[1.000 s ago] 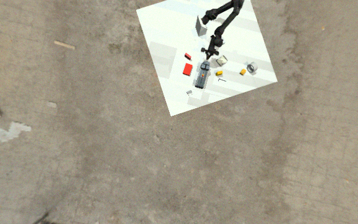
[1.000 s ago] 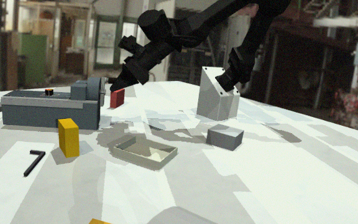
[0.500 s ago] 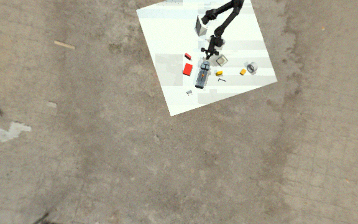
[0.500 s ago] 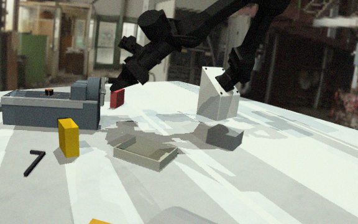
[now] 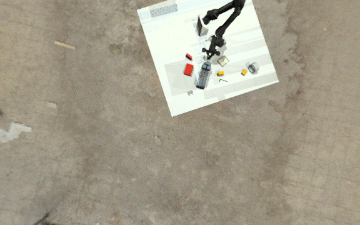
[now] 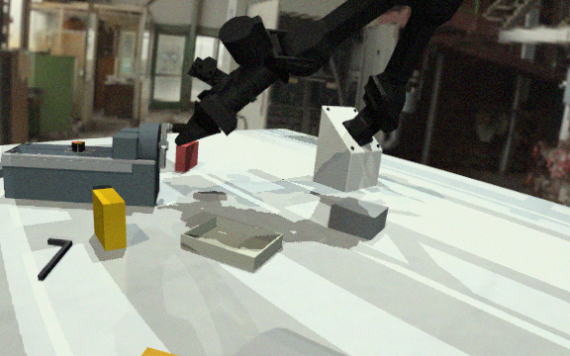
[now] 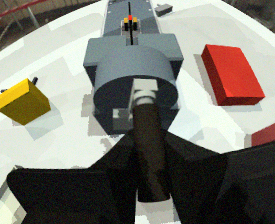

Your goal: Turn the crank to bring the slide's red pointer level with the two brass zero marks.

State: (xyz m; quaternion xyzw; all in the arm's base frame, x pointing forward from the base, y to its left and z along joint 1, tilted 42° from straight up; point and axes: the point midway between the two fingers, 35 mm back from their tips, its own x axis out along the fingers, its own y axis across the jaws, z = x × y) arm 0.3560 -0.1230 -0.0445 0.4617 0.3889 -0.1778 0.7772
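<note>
Right now my gripper tip is 20 mm below the dark crank handle, 10 mm to the right of it and 10 mm past it. The rest, counted from my gripper tip: red pointer 130 mm ahead, 110 mm to the right, 10 mm below; then shallow grey tray 190 mm to the left, 90 mm below, 60 mm ahead; then yellow block 180 mm ahead, 90 mm to the left, 60 mm below.
</note>
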